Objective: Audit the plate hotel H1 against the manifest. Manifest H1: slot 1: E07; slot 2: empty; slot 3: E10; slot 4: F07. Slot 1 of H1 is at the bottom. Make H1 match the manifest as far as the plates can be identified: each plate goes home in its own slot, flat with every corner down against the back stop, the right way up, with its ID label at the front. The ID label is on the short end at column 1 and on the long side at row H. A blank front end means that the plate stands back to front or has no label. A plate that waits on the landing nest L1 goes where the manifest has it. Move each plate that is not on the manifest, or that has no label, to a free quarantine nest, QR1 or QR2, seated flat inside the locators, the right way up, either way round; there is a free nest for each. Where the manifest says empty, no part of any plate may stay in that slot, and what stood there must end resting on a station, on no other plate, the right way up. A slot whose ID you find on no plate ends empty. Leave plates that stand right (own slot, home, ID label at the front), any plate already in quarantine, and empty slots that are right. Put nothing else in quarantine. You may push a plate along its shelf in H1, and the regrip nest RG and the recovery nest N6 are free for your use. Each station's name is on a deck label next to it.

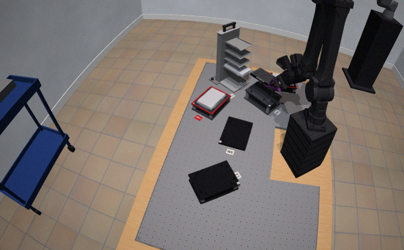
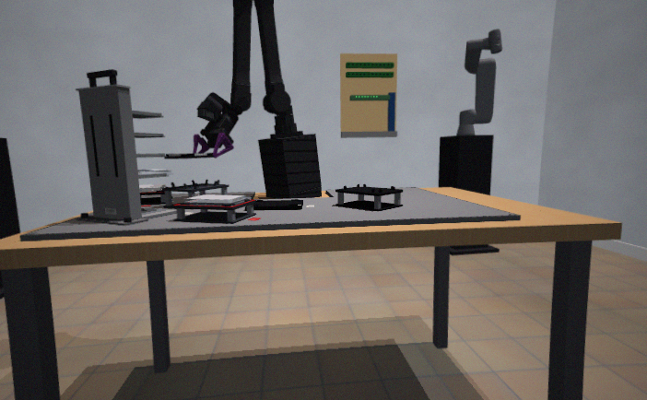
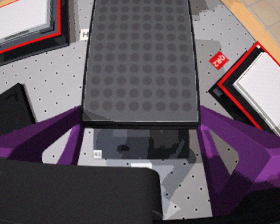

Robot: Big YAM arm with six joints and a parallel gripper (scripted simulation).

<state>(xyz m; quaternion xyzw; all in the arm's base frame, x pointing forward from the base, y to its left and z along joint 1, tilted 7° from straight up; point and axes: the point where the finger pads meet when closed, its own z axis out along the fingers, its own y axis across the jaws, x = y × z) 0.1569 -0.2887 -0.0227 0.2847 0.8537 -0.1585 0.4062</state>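
Right now my hand is 40 mm to the left of the dark plate and 40 mm short of it. The rest, counted from my hand: RG label 160 mm below, 50 mm behind, 40 mm to the left; then QR2 label 190 mm to the right, 160 mm below, 10 mm ahead; then regrip nest 100 mm below, 30 mm to the right, 30 mm ahead.
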